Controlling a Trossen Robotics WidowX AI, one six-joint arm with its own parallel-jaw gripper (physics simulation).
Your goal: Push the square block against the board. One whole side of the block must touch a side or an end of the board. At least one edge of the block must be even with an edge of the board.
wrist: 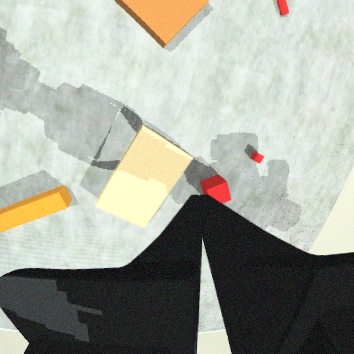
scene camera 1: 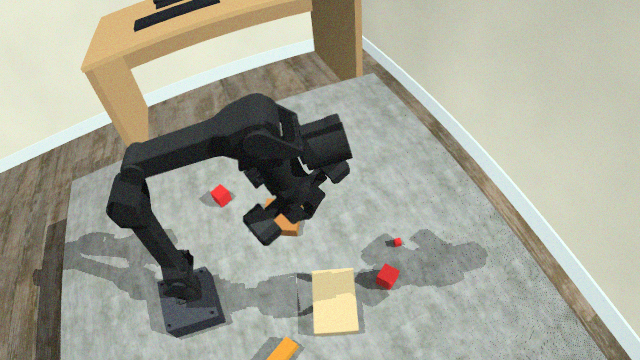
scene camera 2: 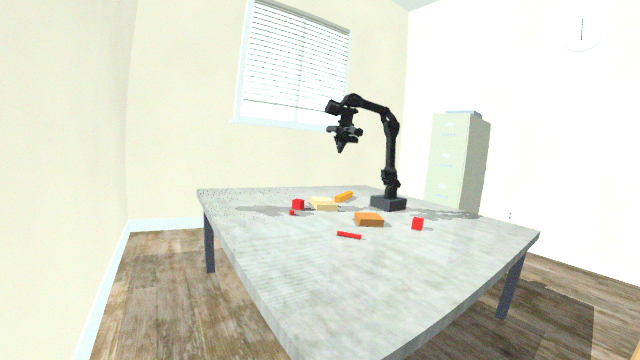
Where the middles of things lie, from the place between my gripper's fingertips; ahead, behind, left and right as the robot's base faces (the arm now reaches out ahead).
Labels:
Right now the cream board [scene camera 1: 334,301] is 10 mm ahead of my hand, 90 mm to the right of it and 250 mm below it. Round my hand: square block [wrist: 162,28]: 40 mm behind, 190 mm to the left, 250 mm below.

